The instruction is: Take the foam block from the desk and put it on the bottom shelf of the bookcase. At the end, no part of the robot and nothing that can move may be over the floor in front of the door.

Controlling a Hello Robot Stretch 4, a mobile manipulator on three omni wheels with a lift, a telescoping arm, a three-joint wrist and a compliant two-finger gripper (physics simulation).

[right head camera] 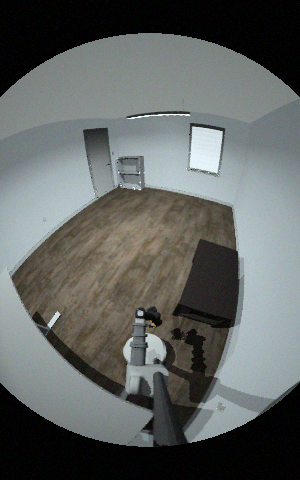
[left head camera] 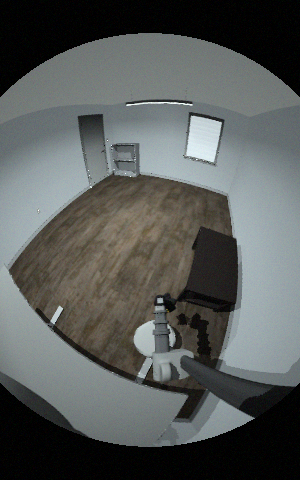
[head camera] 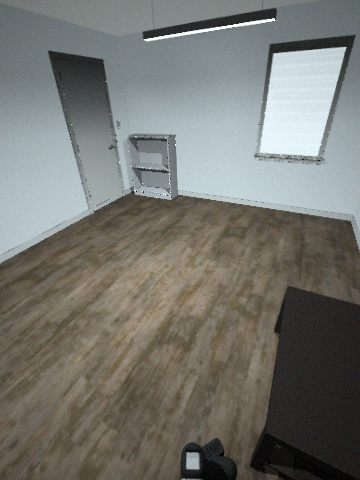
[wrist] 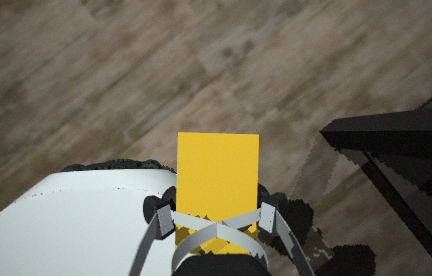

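Where they show: gripper, fingertip midpoint: (wrist: 215,201); robot's base, origin of the base link: (left head camera: 153,338).
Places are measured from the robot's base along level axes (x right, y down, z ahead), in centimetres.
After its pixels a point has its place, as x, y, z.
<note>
The yellow foam block (wrist: 217,170) {7.3, -43.6, 30.0} (right head camera: 153,324) {7.6, -43.7, 25.4} is held between the two fingertips of my gripper (wrist: 215,201) {8.8, -38.8, 26.8}, above the floor near my white round base (wrist: 90,225) {-5.3, -18.7, 9.3} (left head camera: 145,339) {-8.7, -18.7, 0.0} (right head camera: 131,350). My gripper is shut on it. In the head camera view part of my wrist shows at the bottom edge, and the block does not show. The grey bookcase (head camera: 173,167) {-30.2, -52.2, 408.3} (left head camera: 136,160) {-31.9, -48.6, 404.3} (right head camera: 142,172) {-28.6, -49.4, 412.5} stands in the far corner, open-fronted, with a middle shelf and a bottom shelf (head camera: 150,191) {-76.2, -7.2, 414.5}. The door (head camera: 92,130) {-147.7, -118.0, 377.4} (left head camera: 93,145) {-147.4, -113.4, 377.8} (right head camera: 98,155) {-147.6, -123.2, 377.5} is shut, left of the bookcase.
A dark, box-like piece of furniture (head camera: 320,370) {60.8, -42.2, 68.8} (left head camera: 215,265) {66.6, -42.2, 65.8} (right head camera: 212,280) {66.1, -42.3, 64.9} (wrist: 385,132) {28.8, -22.5, 44.3} stands close on the right, near my wrist. The pale desk (left head camera: 95,395) {-30.7, -92.2, -27.1} (right head camera: 65,385) {-30.5, -92.3, -21.9} is at the lower left. Wooden floor (head camera: 165,280) {-26.4, 2.8, 180.6} stretches from my base to the bookcase.
</note>
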